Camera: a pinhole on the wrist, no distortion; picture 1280 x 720 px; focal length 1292.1 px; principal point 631.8 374.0 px. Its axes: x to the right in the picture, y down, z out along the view. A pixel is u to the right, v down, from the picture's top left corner.
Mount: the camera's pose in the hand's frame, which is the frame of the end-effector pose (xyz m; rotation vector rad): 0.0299 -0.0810 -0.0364 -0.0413 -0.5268 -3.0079
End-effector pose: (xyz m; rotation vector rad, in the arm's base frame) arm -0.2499 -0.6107 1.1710 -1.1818 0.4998 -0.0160
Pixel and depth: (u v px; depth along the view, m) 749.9 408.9 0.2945
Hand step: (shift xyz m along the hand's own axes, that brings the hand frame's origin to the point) 0.0072 0.0096 0.2443
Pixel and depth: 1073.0 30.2 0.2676
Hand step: -0.0645 0.0693 0.1950
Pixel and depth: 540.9 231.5 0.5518
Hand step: 0.0694 0.1670 0.4602
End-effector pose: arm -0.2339 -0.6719 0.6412 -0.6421 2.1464 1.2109
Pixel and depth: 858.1 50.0 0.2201
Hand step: -0.0110 0.0425 0.1535
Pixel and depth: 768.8 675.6 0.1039
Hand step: 0.0223 -0.0693 0.0699
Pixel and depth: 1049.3 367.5 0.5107
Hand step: -0.1288 0.0818 0.4498
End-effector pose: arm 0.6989 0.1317 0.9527 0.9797 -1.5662 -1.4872
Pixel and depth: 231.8 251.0 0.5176
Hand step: 0.1909 0.1544 0.4269
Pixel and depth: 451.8 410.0 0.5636
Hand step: 0.1160 0.1025 0.4956
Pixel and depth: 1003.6 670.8 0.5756
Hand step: -0.1164 -0.0225 0.5564
